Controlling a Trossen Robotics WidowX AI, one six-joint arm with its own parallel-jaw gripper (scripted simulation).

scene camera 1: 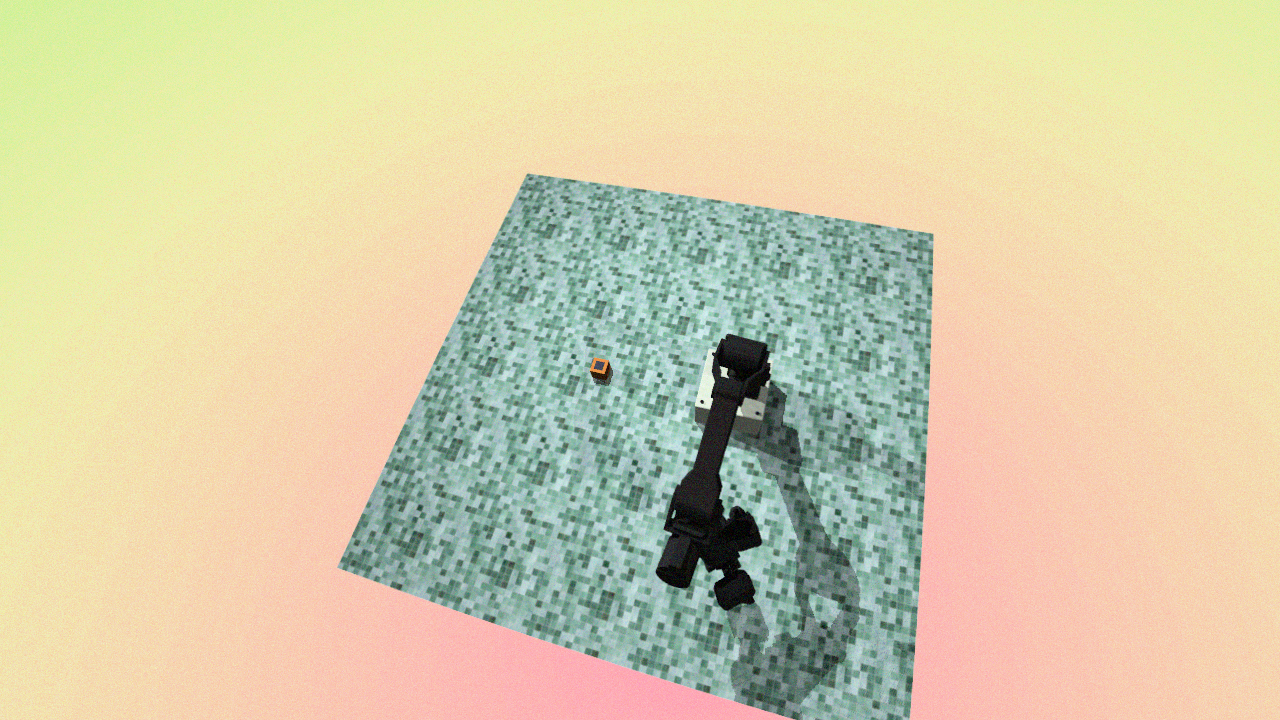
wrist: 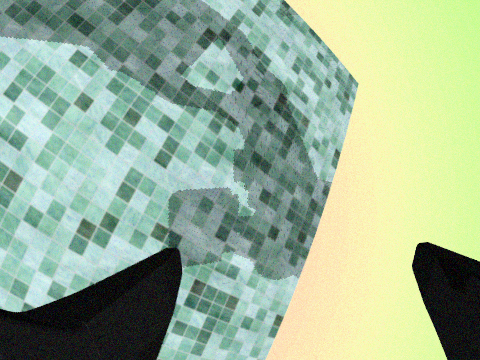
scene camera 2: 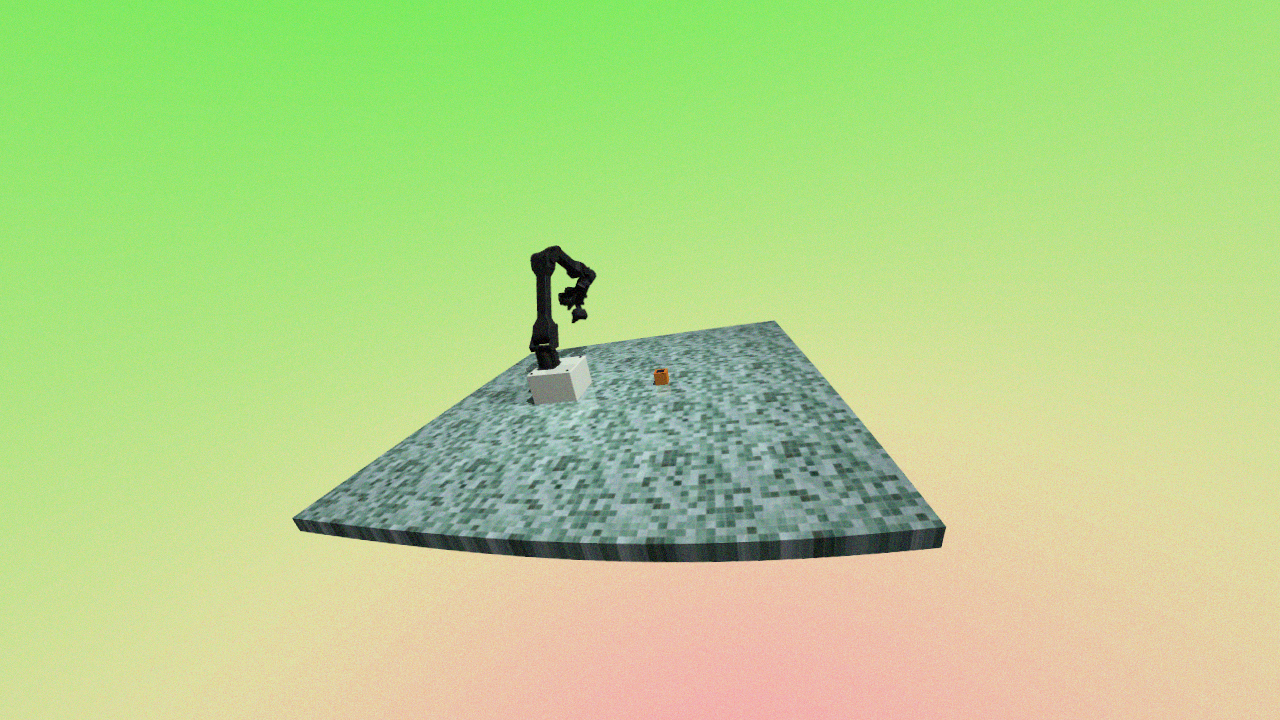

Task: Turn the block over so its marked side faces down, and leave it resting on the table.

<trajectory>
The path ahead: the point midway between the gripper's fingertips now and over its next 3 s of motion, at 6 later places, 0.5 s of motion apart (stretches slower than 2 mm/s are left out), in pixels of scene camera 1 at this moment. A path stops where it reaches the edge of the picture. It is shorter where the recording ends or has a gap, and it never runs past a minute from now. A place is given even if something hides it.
The gripper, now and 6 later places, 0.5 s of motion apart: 745, 584; 663, 553; 589, 463; 586, 377; 594, 358; 595, 361; 596, 365
</trajectory>
